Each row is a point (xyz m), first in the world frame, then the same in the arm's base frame.
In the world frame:
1: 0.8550 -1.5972 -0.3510
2: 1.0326 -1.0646 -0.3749
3: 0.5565 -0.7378 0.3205
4: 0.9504 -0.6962 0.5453
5: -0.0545 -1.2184 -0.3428
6: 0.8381 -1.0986 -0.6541
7: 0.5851 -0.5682 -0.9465
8: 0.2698 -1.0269 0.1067
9: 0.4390 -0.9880 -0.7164
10: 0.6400 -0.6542 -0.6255
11: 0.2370 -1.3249 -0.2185
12: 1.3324 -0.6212 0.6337
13: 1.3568 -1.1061 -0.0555
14: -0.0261 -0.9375 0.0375
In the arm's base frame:
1: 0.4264 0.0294 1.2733
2: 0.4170 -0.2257 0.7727
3: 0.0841 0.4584 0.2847
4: 0.4932 0.4909 0.0872
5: -0.5129 0.2646 1.0911
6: 0.1709 -0.3839 0.9497
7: -0.3055 -0.7078 0.6353
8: -0.1485 0.4721 0.6812
9: -0.2431 -0.3206 0.9462
10: -0.1372 -0.4226 0.5741
11: -0.1800 0.2949 1.0852
12: 0.8421 0.3988 -0.0835
13: 0.8156 -0.0584 0.6243
14: -0.4643 0.4967 0.6811

